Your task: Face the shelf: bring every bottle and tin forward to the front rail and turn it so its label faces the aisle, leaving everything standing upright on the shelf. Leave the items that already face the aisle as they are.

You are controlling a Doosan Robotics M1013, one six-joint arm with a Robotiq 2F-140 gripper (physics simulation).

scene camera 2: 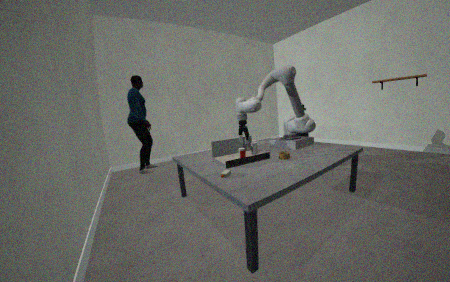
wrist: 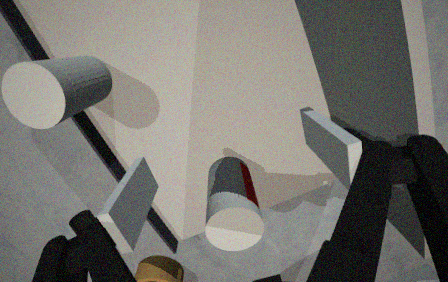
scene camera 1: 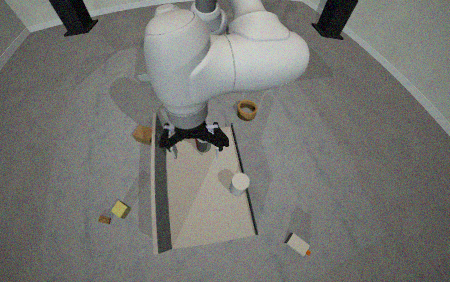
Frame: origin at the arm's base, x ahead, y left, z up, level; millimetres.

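Seen in the pictures: gripper, fingertip midpoint: (scene camera 2: 244,142) (wrist: 225,150) (scene camera 1: 196,154); arm's base, origin of the base link: (scene camera 2: 290,138).
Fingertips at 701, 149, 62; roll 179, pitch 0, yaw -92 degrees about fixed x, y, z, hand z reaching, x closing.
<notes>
Offsets run from my fingertips to a thing's top centre, as dx, dy, dz. "spot": to the spot under its first point.
The shelf {spot: +184, -2, -118} (scene camera 1: 200,215) (wrist: 160,30) has a grey back panel (scene camera 1: 162,200) (scene camera 2: 225,148) (wrist: 365,60) and a black front rail {+41, +167, -93} (scene camera 1: 250,209) (scene camera 2: 260,158) (wrist: 102,145). One white-topped tin {+95, +138, -19} (scene camera 1: 240,184) (scene camera 2: 242,153) (wrist: 75,85) stands upright at the rail, its red label facing the aisle in scene view 2. A second white-topped can {-92, +22, -9} (scene camera 1: 202,145) (scene camera 2: 254,147) (wrist: 232,200) stands upright farther back, near the shelf's robot-side end; a red strip of its label shows in the wrist view. My gripper (scene camera 1: 196,150) (wrist: 225,150) is open and empty, pointing down, its fingers on either side of this can as seen from above.
An orange ring {-285, +236, -103} (scene camera 1: 247,118) (scene camera 2: 284,156) (wrist: 160,270) lies beyond the rail. A brown block {-167, -242, -103} (scene camera 1: 143,134), a yellow cube {+156, -308, -115} (scene camera 1: 120,209) and a small brown piece {+194, -383, -145} (scene camera 1: 104,219) lie behind the back panel. A white box {+335, +348, -125} (scene camera 1: 298,243) (scene camera 2: 226,173) lies on the aisle side. A person (scene camera 2: 136,107) stands beyond the table.
</notes>
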